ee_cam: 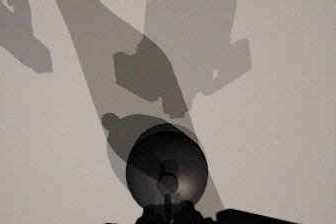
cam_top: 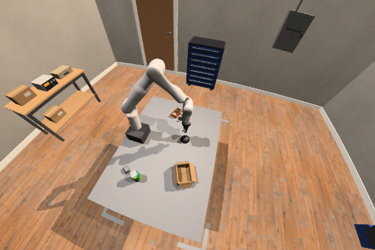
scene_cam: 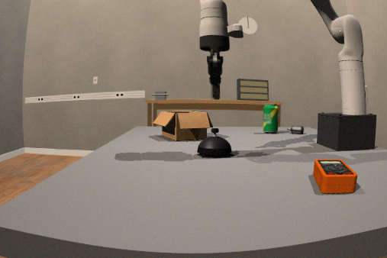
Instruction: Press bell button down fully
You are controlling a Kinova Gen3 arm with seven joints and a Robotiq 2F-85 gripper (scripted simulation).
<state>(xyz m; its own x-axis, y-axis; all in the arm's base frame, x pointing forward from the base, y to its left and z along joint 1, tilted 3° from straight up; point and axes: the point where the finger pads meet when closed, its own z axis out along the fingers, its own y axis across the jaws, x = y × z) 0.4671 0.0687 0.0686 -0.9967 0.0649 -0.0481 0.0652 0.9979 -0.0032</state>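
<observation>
Right now my hand is 100 mm above the button. The rest, counted from my hand: cardboard box: 90 mm ahead, 340 mm to the right, 110 mm below; bell: 110 mm below.
</observation>
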